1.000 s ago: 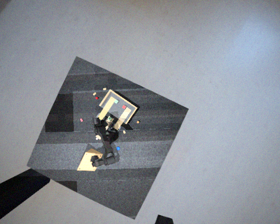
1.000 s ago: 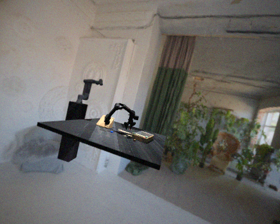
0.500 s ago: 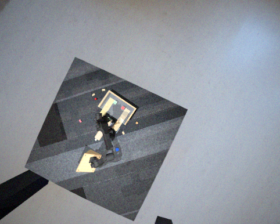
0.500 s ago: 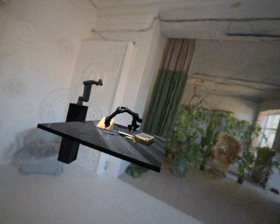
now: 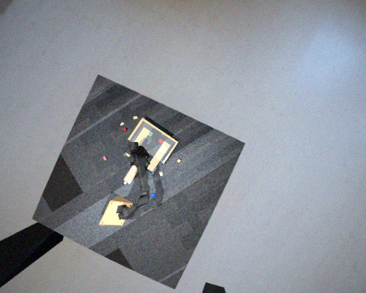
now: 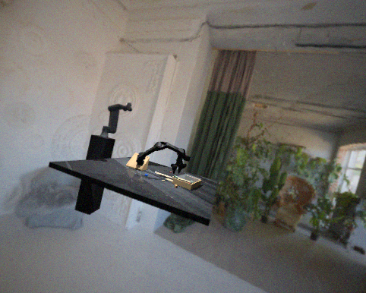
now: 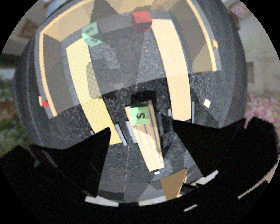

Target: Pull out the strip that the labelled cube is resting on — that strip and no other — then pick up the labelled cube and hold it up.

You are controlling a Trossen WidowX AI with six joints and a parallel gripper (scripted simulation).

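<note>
The strip is 100 mm behind my gripper tip, 30 mm to the left of it and 60 mm below it.
</note>
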